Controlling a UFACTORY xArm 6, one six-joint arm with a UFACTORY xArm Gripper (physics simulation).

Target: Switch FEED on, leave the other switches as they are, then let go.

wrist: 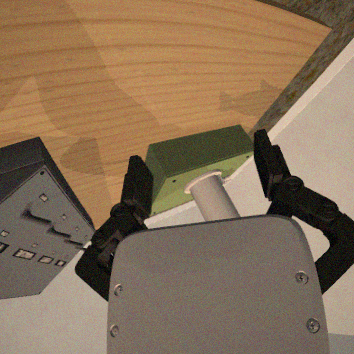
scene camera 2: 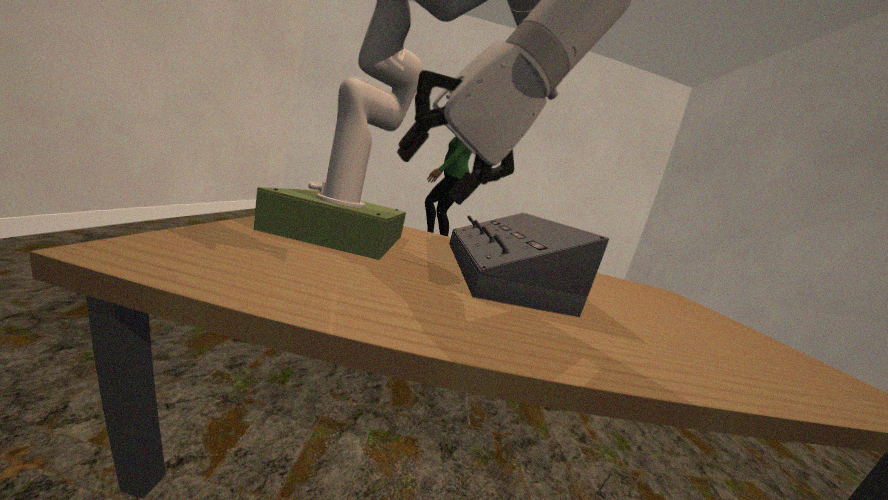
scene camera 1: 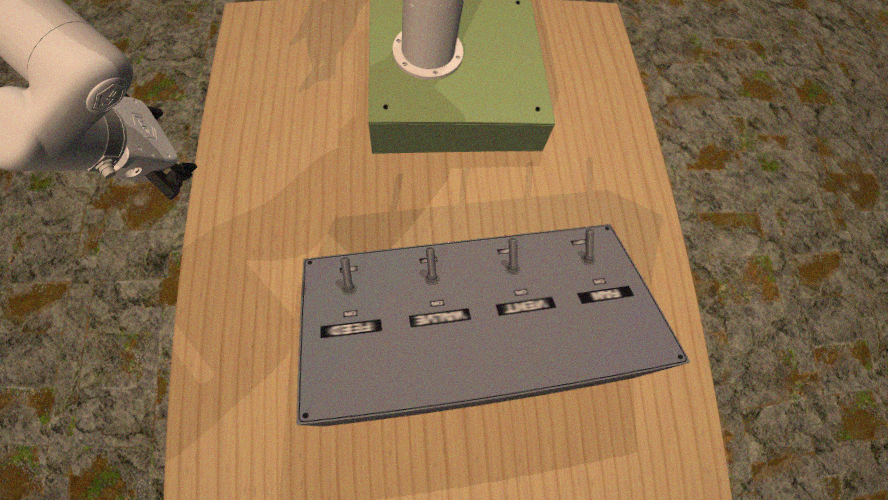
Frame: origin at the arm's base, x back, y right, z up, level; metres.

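Where they show: gripper, between the fingertips: (wrist: 197, 154) (scene camera 2: 429, 179) (scene camera 1: 171, 144); arm's base, origin of its link: (wrist: 201, 179) (scene camera 2: 341, 202) (scene camera 1: 427, 52).
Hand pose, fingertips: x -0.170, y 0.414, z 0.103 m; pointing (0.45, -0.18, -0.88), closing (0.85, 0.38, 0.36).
Each offset is from my fingertips to the top centre of the thing. "pt": to the spot under its first point. Level surfaces: height alone.
The grey switch panel (scene camera 1: 484, 366) (scene camera 2: 528, 288) (wrist: 30, 280) has a sloped face with a row of levers. The FEED lever @(dx -0.209, dy -0.207, dz -0.071 m) (scene camera 1: 347, 274) (scene camera 2: 498, 243) (wrist: 37, 216) is at the left end in scene camera 1, above its FEED label @(dx -0.291, dy -0.199, dz -0.072 m) (scene camera 1: 350, 327). It leans away from its ON mark @(pt dx -0.268, dy -0.202, dz -0.088 m) (scene camera 1: 350, 313). The VALVE lever @(dx -0.221, dy -0.327, dz -0.071 m) (scene camera 1: 431, 265), VENT lever @(dx -0.233, dy -0.446, dz -0.071 m) (scene camera 1: 512, 255) and FAN lever @(dx -0.244, dy -0.565, dz -0.071 m) (scene camera 1: 589, 245) also lean away from their ON marks. My gripper (scene camera 1: 173, 141) (scene camera 2: 431, 173) (wrist: 197, 154) is open and empty. It hangs high, beyond the table's left edge in scene camera 1, apart from the panel.
The green base block (scene camera 1: 459, 99) (scene camera 2: 323, 222) (wrist: 200, 150) carries the arm's foot behind the panel. The wooden table @(dz -0.202 m) (scene camera 1: 236, 372) (scene camera 2: 310, 298) (wrist: 165, 45) bears both. A person in a green top (scene camera 2: 458, 158) stands in the background.
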